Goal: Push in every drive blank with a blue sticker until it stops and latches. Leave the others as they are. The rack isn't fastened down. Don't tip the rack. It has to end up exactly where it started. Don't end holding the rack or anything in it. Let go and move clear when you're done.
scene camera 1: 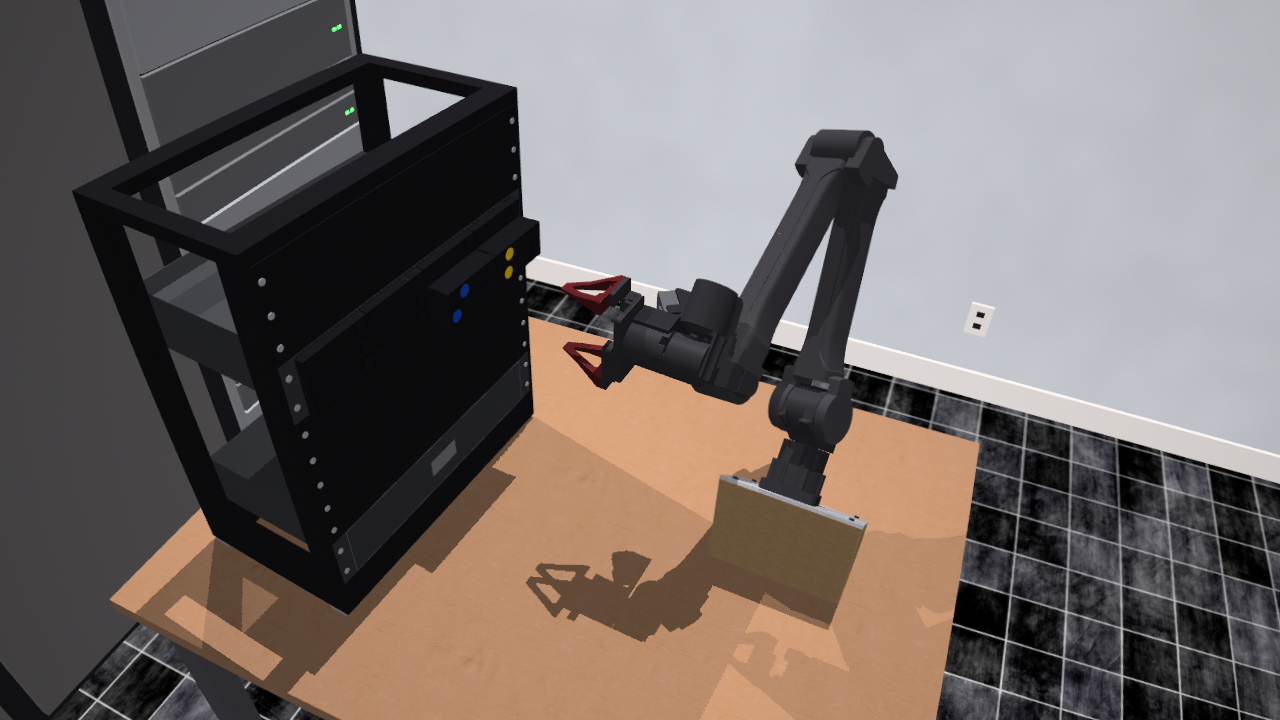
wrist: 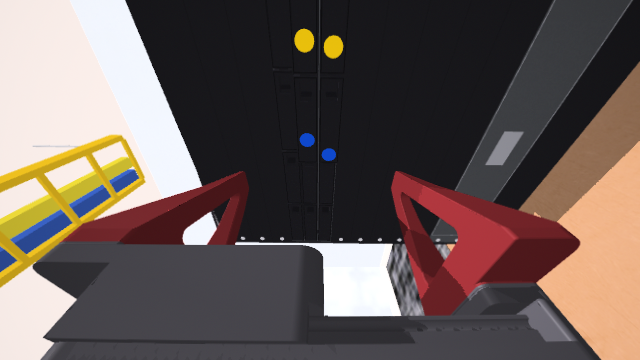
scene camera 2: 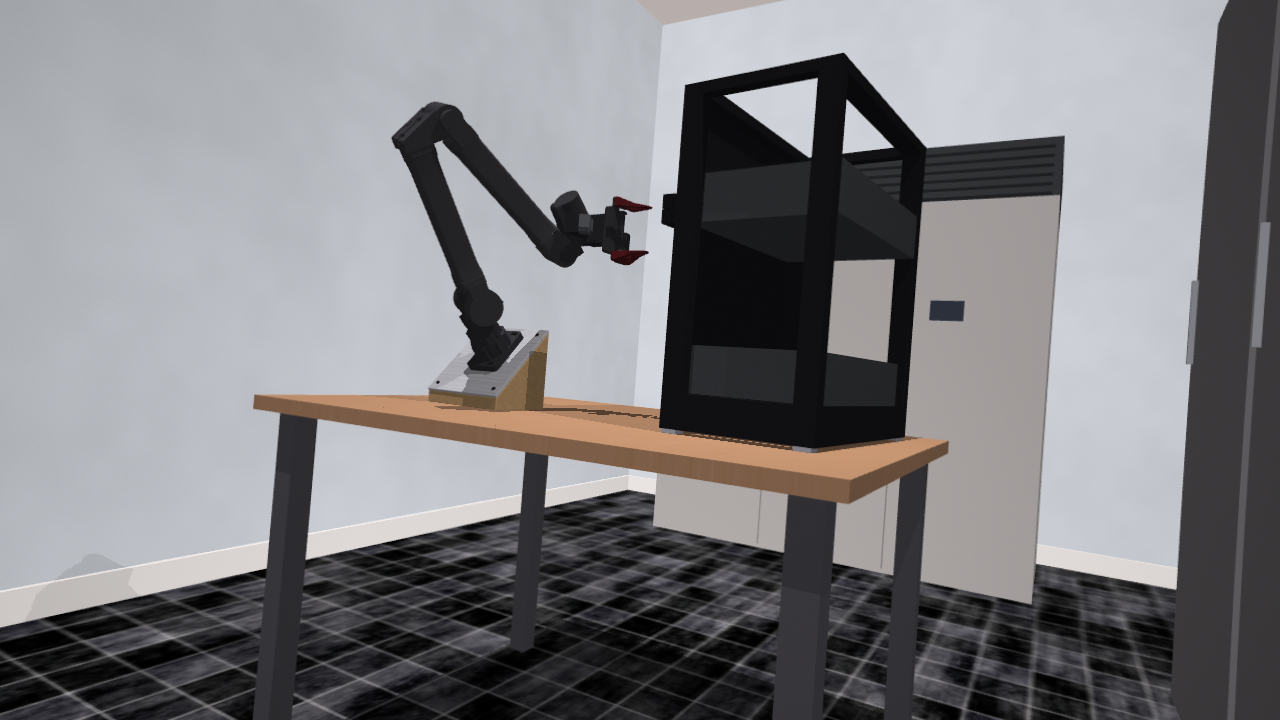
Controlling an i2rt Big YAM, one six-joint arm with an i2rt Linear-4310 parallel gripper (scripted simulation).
Path:
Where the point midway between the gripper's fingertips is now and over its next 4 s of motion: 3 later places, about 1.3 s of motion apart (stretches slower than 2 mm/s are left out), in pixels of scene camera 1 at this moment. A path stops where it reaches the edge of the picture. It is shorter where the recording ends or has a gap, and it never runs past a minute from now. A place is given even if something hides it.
The gripper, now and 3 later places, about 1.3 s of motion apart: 564,316; 486,319; 529,283; 480,302

